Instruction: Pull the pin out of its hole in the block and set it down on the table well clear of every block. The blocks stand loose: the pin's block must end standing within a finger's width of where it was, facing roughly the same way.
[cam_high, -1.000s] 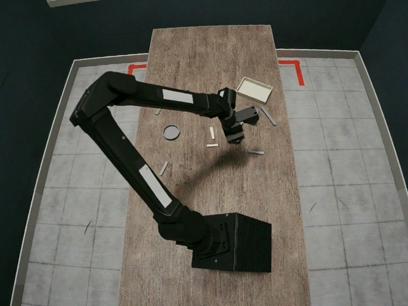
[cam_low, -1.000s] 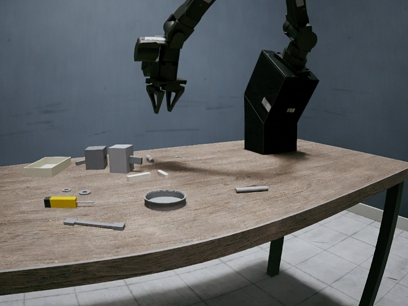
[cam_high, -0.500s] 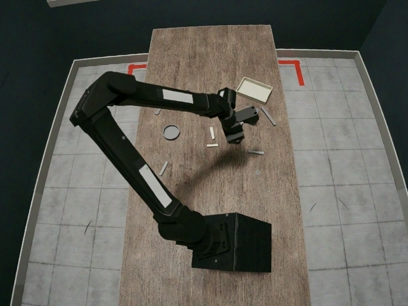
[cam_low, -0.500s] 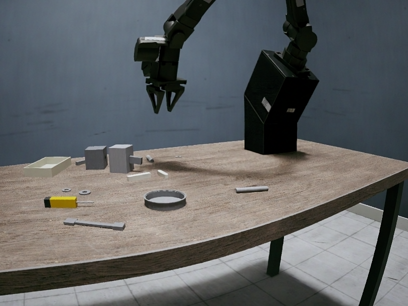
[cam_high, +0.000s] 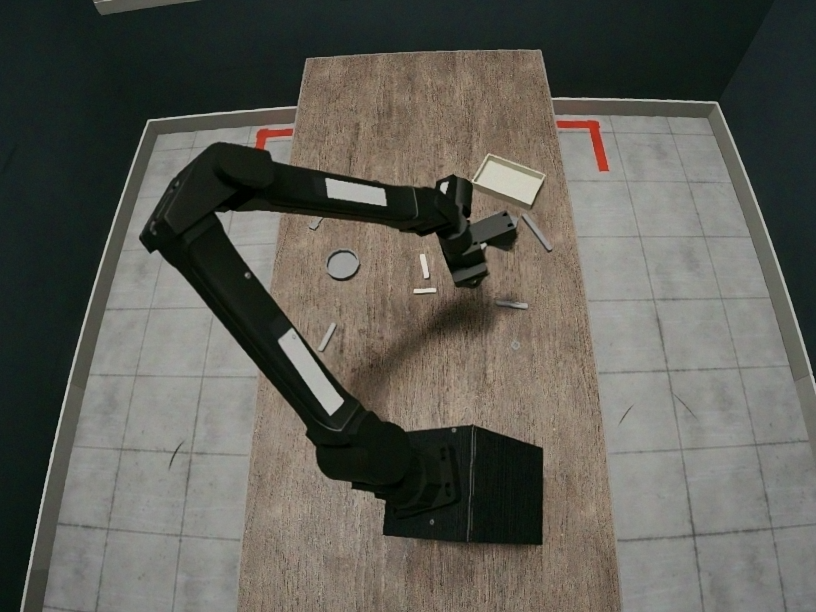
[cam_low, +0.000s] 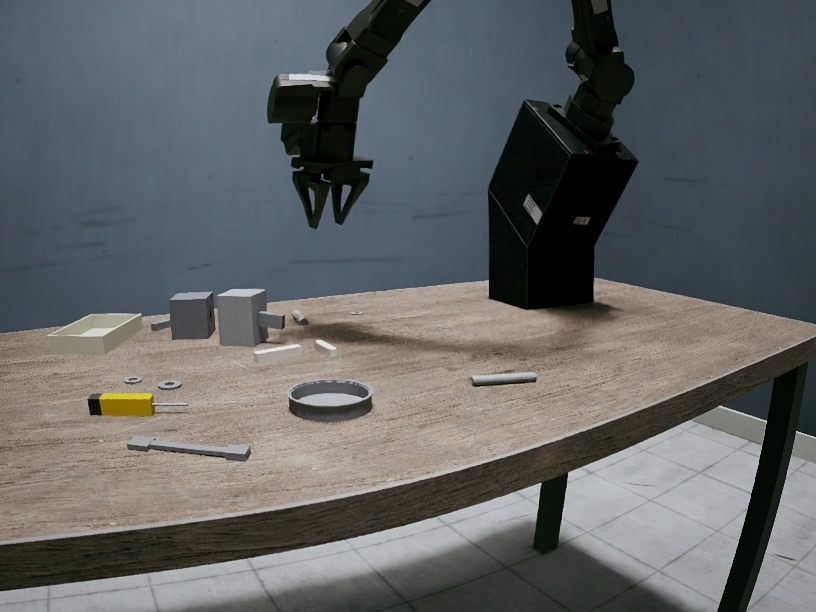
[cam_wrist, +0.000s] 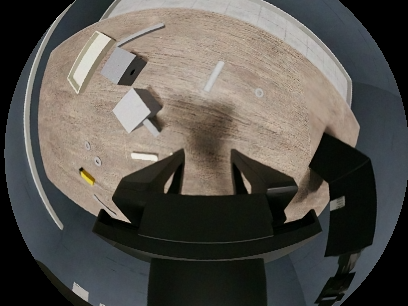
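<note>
My hand is 13 cm above the grey pin and 10 cm short of it. Also, from my hand: grey ring dish (28 cm to the left, 16 cm ahead, 15 cm below); then darker grey block (17 cm ahead, 13 cm below, 11 cm to the right); then light grey block (13 cm below, 12 cm ahead, 2 cm to the right).
</note>
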